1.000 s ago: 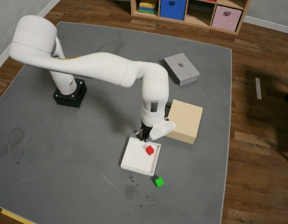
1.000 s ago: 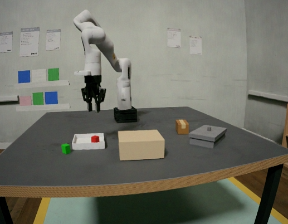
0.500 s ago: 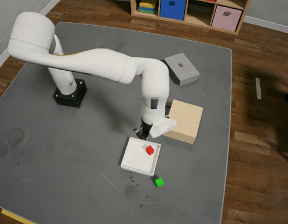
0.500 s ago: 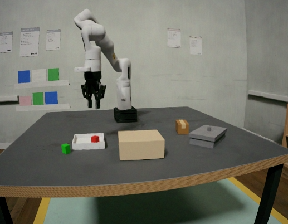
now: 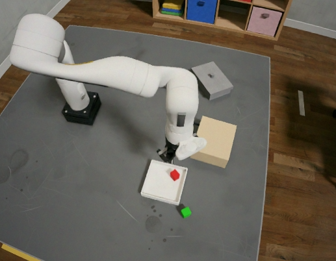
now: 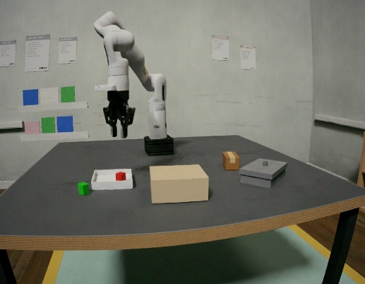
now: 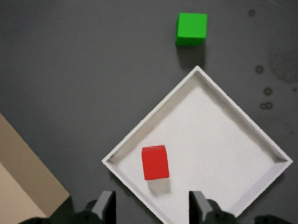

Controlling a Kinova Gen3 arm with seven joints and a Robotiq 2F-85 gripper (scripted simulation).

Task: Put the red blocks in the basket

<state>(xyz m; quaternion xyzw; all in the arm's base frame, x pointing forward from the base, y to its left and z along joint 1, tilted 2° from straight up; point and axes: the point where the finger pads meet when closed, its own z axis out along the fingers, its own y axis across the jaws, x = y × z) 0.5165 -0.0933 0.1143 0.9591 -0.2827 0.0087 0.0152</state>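
My gripper is now 530 mm to the right of the lid, 140 mm above it and 50 mm past it. Also, from my hand: white basket: 180 mm below, 40 mm to the right, 30 mm behind; then green block: 170 mm below, 110 mm to the right, 100 mm ahead; then light wooden cabinet: 190 mm to the left, 150 mm below, 70 mm ahead.
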